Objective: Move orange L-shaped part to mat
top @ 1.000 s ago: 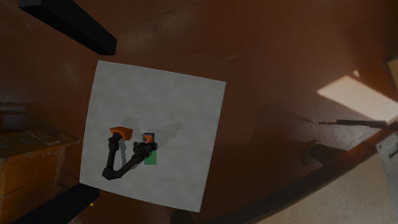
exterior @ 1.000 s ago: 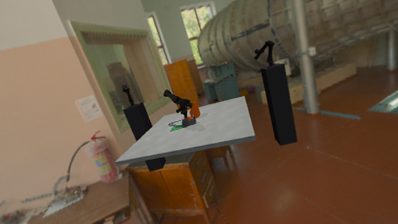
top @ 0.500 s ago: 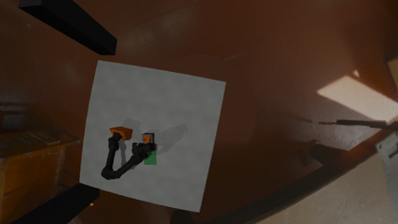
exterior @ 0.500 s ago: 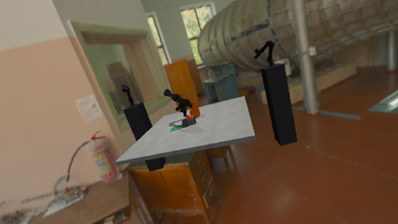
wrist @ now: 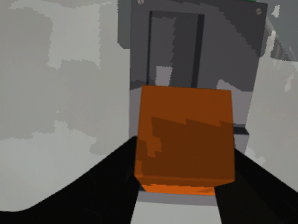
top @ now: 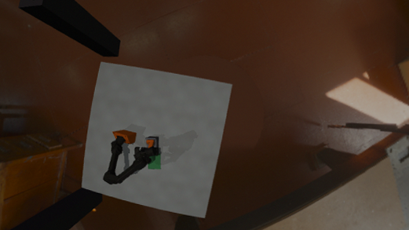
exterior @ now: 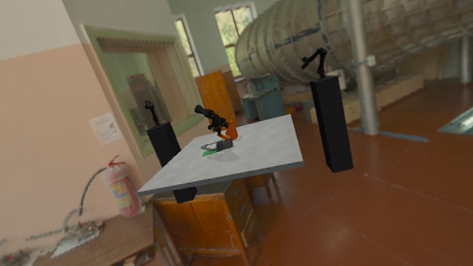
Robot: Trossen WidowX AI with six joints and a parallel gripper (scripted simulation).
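The green mat is 16 cm below my gripper tip, 15 cm to the right of it and 1 cm behind it. From my gripper tip the other things lie so: orange part (3 cm to the left, 3 cm below, 2 cm behind).
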